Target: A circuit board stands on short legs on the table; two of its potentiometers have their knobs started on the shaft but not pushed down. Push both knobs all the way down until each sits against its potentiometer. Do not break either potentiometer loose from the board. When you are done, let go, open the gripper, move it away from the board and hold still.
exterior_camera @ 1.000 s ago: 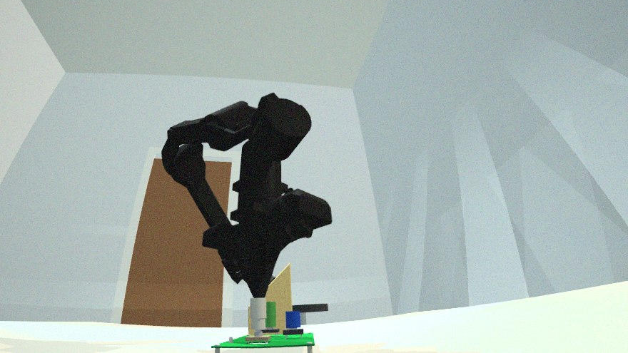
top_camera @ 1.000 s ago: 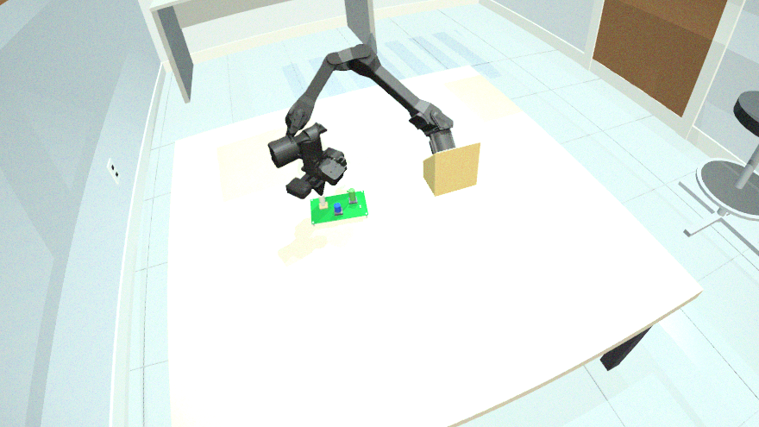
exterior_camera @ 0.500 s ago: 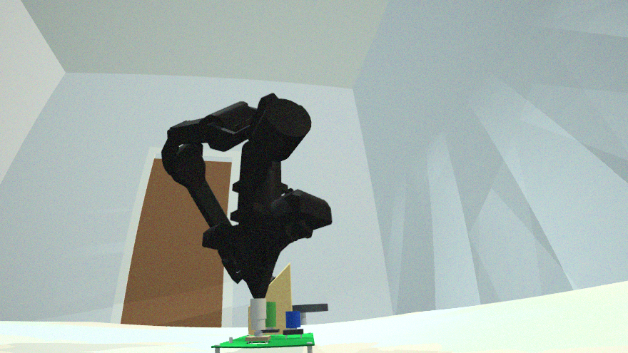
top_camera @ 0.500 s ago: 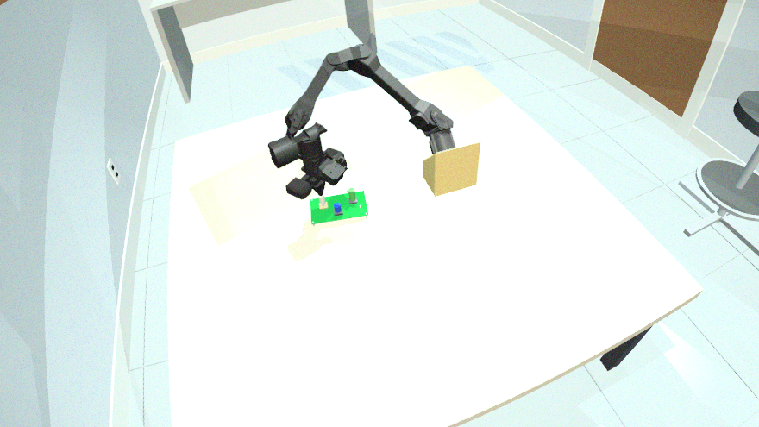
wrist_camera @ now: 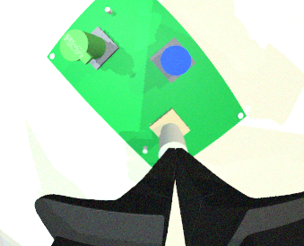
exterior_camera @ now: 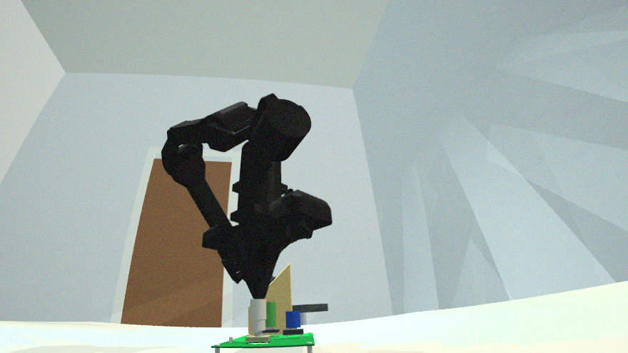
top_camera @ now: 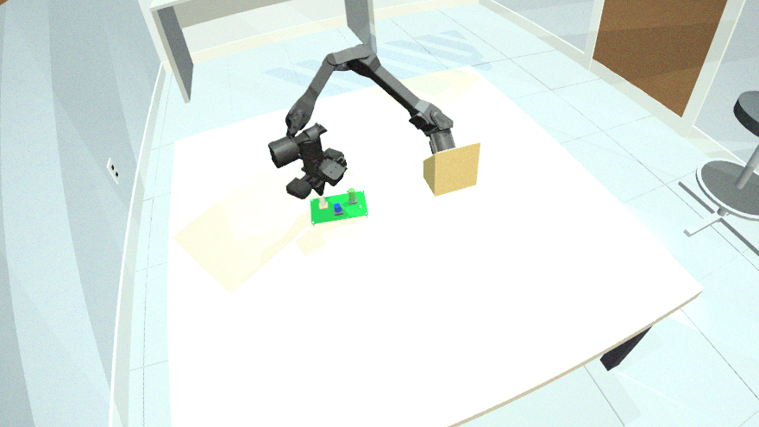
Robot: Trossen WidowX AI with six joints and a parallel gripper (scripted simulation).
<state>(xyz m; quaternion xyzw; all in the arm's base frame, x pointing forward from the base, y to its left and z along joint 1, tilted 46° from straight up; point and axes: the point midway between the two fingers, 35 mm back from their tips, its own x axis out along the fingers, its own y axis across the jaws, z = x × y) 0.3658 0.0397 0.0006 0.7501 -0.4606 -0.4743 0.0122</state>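
Right now my gripper tip is 20 mm above the grey-white knob. Also, from my gripper tip: green knob 80 mm behind, 10 mm below.
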